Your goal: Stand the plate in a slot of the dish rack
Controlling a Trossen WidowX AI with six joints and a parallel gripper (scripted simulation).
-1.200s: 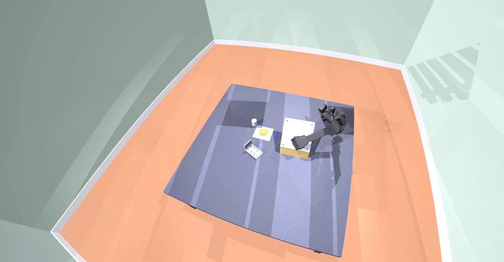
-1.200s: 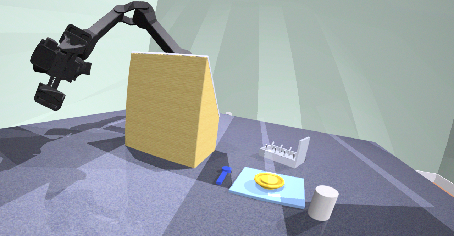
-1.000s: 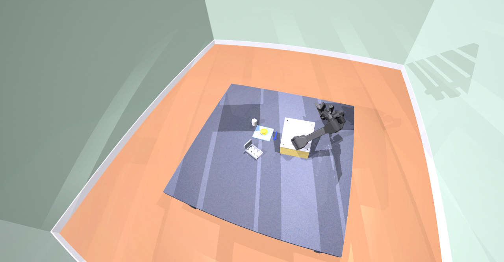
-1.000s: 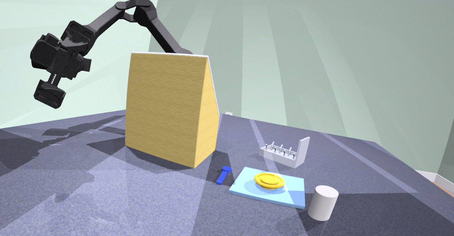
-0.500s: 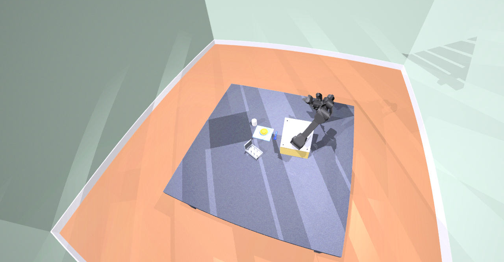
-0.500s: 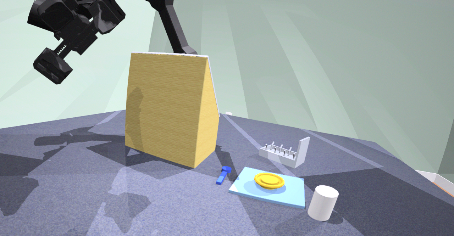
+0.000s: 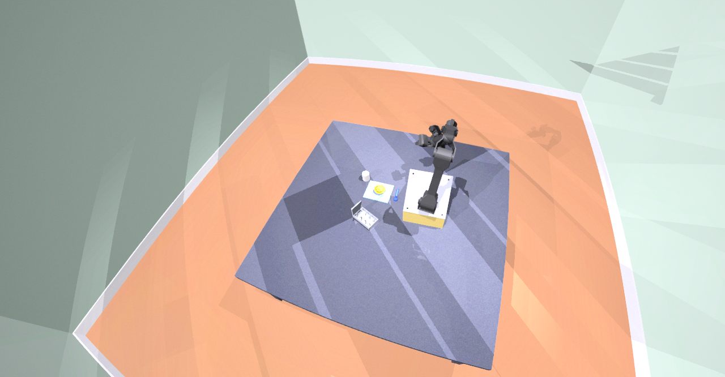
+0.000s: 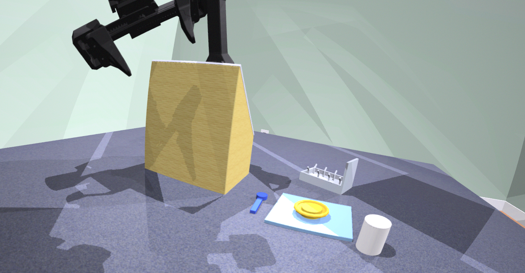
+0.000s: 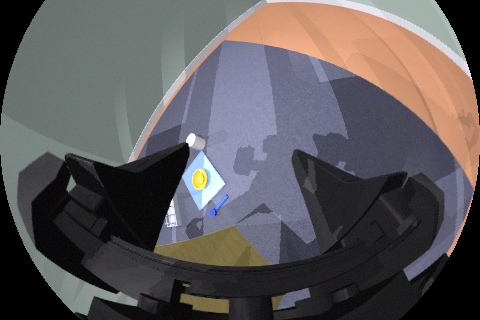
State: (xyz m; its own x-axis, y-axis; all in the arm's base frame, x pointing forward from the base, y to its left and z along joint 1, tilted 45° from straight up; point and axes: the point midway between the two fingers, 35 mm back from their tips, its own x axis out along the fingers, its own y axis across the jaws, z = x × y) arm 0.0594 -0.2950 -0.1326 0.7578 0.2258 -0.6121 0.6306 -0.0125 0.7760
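Right now my gripper tip is 20 cm short of the yellow plate, 18 cm to the right of it and 22 cm above it. The rest, counted from my gripper tip: white cylinder 30 cm ahead, 11 cm to the left, 21 cm below; then pale blue flat board 20 cm ahead, 19 cm to the left, 24 cm below; then blue spoon 10 cm ahead, 20 cm to the left, 23 cm below.
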